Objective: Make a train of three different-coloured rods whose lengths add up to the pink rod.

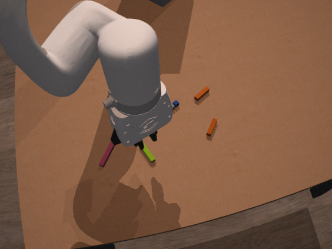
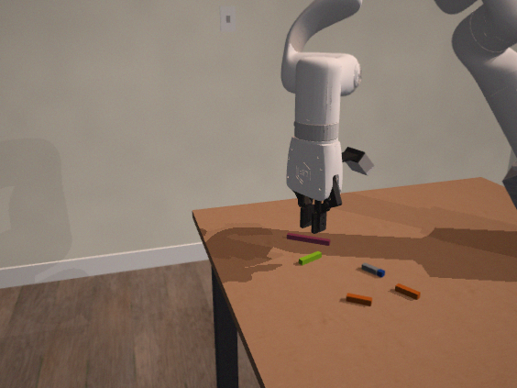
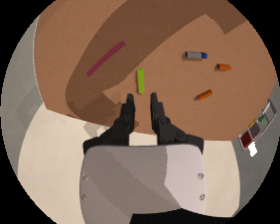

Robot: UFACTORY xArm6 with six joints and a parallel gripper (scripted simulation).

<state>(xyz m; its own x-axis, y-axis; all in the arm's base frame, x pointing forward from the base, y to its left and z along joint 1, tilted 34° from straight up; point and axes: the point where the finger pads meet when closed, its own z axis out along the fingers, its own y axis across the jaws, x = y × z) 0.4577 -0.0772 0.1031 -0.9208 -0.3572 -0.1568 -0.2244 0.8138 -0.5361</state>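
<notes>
Now: hand 8 cm above the lime rod. The rest, counted from my hand: grey rod: 8 cm to the left, 8 cm below, 8 cm behind; pink rod: 8 cm below, 7 cm to the right, 3 cm behind; blue rod: 10 cm to the left, 9 cm behind, 8 cm below.
</notes>
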